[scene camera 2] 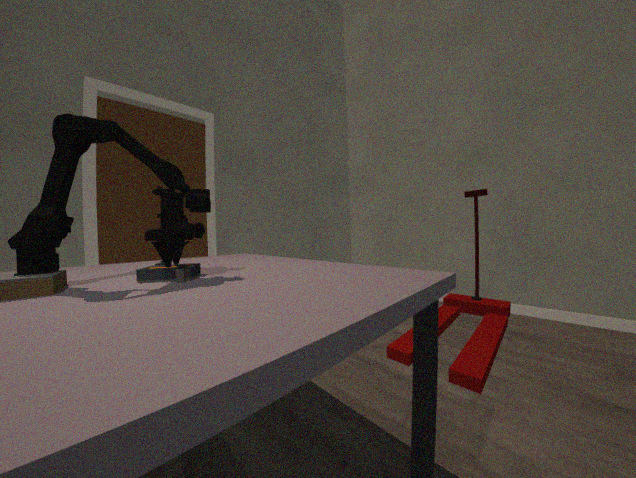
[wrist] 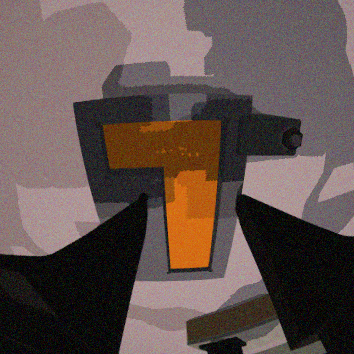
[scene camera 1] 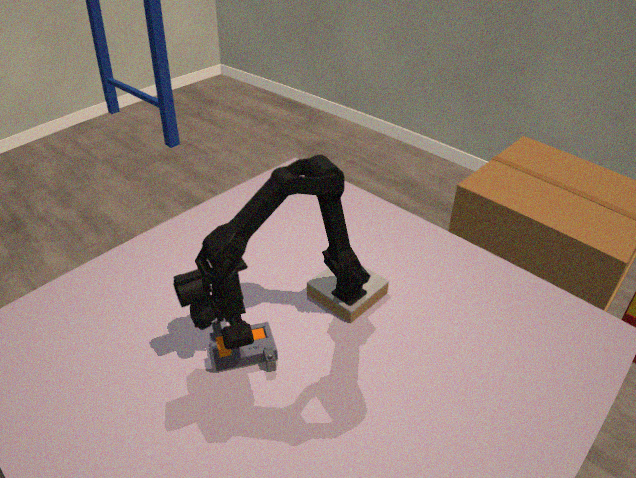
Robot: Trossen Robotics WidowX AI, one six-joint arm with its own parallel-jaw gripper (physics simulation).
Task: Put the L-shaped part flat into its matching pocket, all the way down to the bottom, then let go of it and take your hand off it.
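Places are measured from the arm's base along level axes (x left, y back, z up), in centimetres.
Pixels of known places: gripper, between the fingertips: (scene camera 2: 172,265) (wrist: 191,203); arm's base, origin of its link: (scene camera 2: 37,272) (wrist: 223,344) (scene camera 1: 349,293).
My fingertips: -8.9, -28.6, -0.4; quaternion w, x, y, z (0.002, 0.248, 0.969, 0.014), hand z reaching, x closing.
Observation:
Ahead of a thing's pixels: the offset from my fingertips to its top centre, as dx, dy, dz. Level surfaces: height alone.
The orange L-shaped part {+1.8, +0.0, -0.3} (scene camera 1: 258,334) (wrist: 190,200) lies flat in its matching pocket in the dark grey block. In the wrist view its top looks about level with the block's top, with a thin dark gap along the near end. The grey block {+1.8, +0.2, +1.0} (scene camera 1: 251,351) (scene camera 2: 154,274) (wrist: 90,165) lies on the table and has a side lug with a round knob at its right in the wrist view. My gripper (scene camera 2: 171,264) (wrist: 191,203) is open, pointing down, with one fingertip on each side of the part's long leg, apart from it. In scene camera 1 the gripper hides part of the block.
The arm's base stands on a wood-edged slab (scene camera 1: 377,284) (scene camera 2: 56,285) on the pink table {dz -3.8} (scene camera 1: 462,359) (scene camera 2: 257,308). Off the table are a cardboard box (scene camera 1: 539,205), a blue frame (scene camera 1: 163,77) and a red pallet jack (scene camera 2: 480,349).

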